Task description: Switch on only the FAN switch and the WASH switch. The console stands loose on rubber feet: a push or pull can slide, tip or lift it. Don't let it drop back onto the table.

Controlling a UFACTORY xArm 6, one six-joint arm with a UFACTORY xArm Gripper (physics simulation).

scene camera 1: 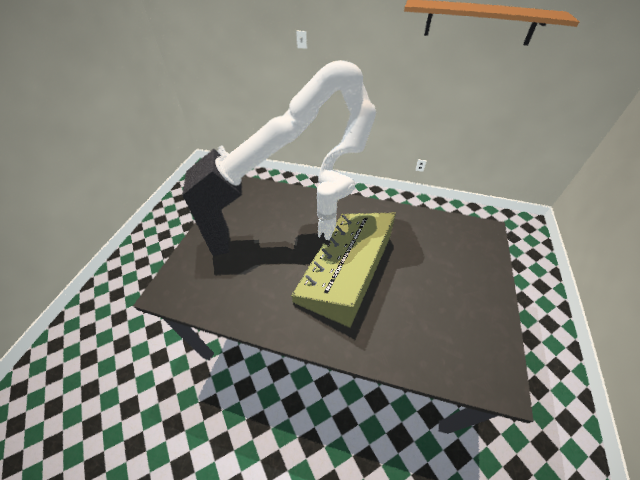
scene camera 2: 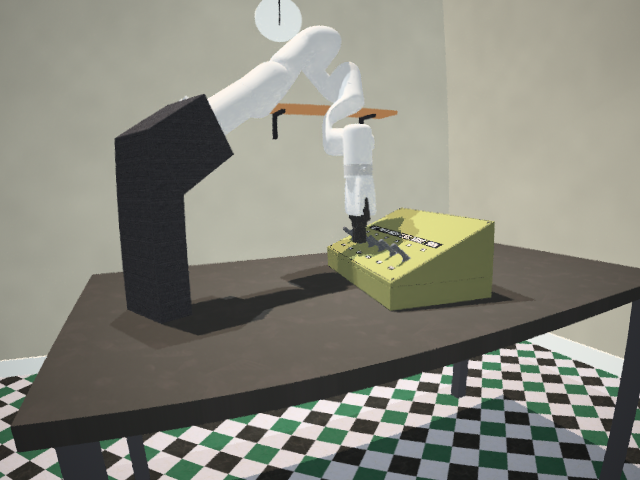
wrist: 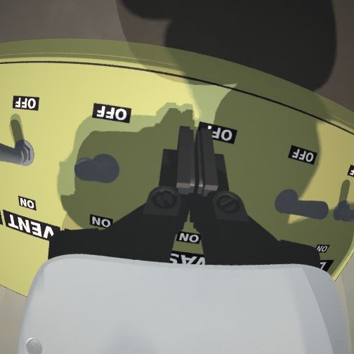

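Where they show: gripper, fingertip midpoint: [scene camera 1: 326, 242] [scene camera 2: 359, 242]; arm's base, link origin: [scene camera 1: 227, 171] [scene camera 2: 199, 128].
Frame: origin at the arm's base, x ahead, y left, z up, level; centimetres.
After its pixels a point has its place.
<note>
The yellow-green console [scene camera 1: 364, 273] {x 60.3, y 10.7, z -22.6 cm} [scene camera 2: 444, 281] {x 53.5, y -6.6, z -34.4 cm} [wrist: 45, 82] stands on the table with a row of grey toggle levers. My gripper [scene camera 1: 324, 238] {x 36.4, y 16.3, z -29.2 cm} [scene camera 2: 358, 239] {x 36.4, y 16.3, z -29.2 cm} [wrist: 191, 148] is shut and empty, its tips low over the panel by an OFF label [wrist: 222, 133]. The WASH label [wrist: 188, 259] is partly visible below the fingers; its lever is hidden by them. Neighbouring levers show at the left [wrist: 97, 168] and right [wrist: 301, 205] in the wrist view. The FAN label is not readable in any view, so I cannot tell which lever is FAN.
The dark brown table [scene camera 1: 439, 315] {x 89.2, y 24.5, z -39.6 cm} [scene camera 2: 258, 356] {x 18.3, y -32.6, z -39.5 cm} extends around the console. The VENT label [wrist: 30, 225] and its lever [wrist: 20, 153] are at the left in the wrist view. The black pedestal [scene camera 1: 206, 206] {x -0.2, y -13.1, z -9.2 cm} [scene camera 2: 152, 222] {x -4.0, y -18.4, z -19.5 cm} carries the arm. An orange shelf [scene camera 1: 491, 12] [scene camera 2: 305, 109] is on the wall.
</note>
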